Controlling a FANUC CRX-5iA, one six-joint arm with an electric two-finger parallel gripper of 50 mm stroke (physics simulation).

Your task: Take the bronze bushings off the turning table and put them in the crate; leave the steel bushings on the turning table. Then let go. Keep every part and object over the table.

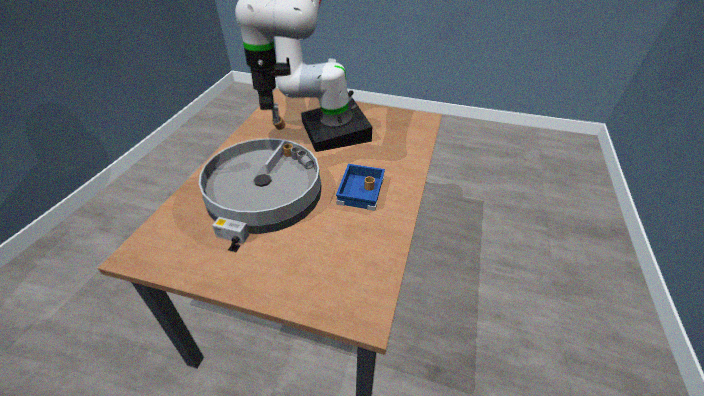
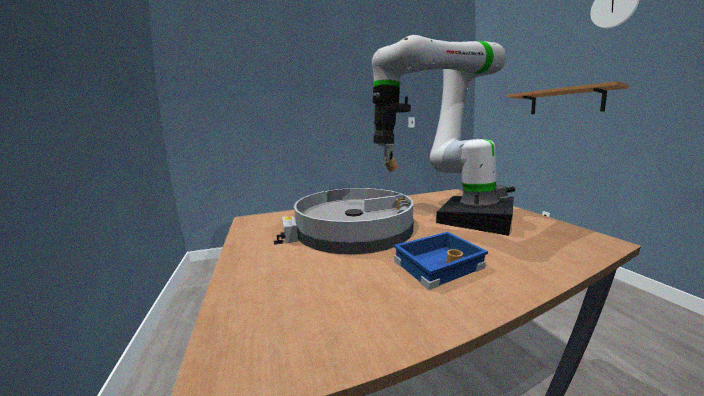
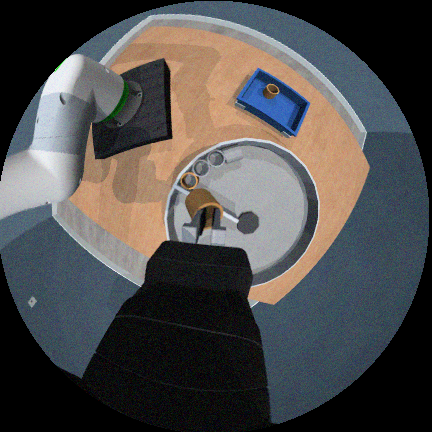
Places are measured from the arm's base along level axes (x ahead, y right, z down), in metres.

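Pixels of known places: gripper, between the fingertips: (image 1: 276, 122) (image 2: 388, 162) (image 3: 209, 215); arm's base, origin of its link: (image 1: 336, 118) (image 2: 479, 203) (image 3: 121, 103).
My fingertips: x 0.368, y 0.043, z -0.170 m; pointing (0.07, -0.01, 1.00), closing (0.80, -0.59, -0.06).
Observation:
Ahead of a thing's pixels: the offset from my fingertips to its top centre. "spot": to the spot under its first point.
My gripper (image 1: 276, 118) (image 2: 389, 153) (image 3: 209, 215) has its fingertips inside a bronze bushing {dx -0.011, dy +0.000, dz -0.018 m} (image 1: 279, 124) (image 2: 392, 165) (image 3: 198, 200) and holds it from within, tilted, high above the turning table (image 1: 235, 195) (image 2: 350, 231) (image 3: 280, 190). Another bronze bushing (image 1: 287, 149) (image 3: 189, 180) stands at the turning table's wall beside the bar. Next to it stand two steel bushings (image 3: 201, 168) (image 3: 216, 158), and a third steel bushing {dx -0.023, dy -0.100, dz +0.143 m} (image 1: 306, 161) (image 3: 234, 154) lies on its side. The blue crate {dx -0.039, dy -0.326, dz +0.184 m} (image 1: 354, 188) (image 2: 420, 270) (image 3: 286, 111) holds one upright bronze bushing {dx -0.070, dy -0.347, dz +0.191 m} (image 1: 369, 184) (image 2: 454, 256) (image 3: 270, 92).
A straight bar {spot: dx +0.032, dy +0.013, dz +0.156 m} (image 1: 274, 160) (image 2: 381, 204) (image 3: 230, 216) runs from the turning table's wall toward its dark hub {dx +0.130, dy +0.000, dz +0.173 m} (image 1: 262, 180) (image 2: 354, 212) (image 3: 248, 222). A grey box {dx +0.360, dy -0.040, dz +0.176 m} (image 1: 230, 230) (image 2: 289, 230) stands at its outer wall. The black robot base (image 1: 345, 135) (image 2: 475, 220) (image 3: 152, 100) stands behind the crate.

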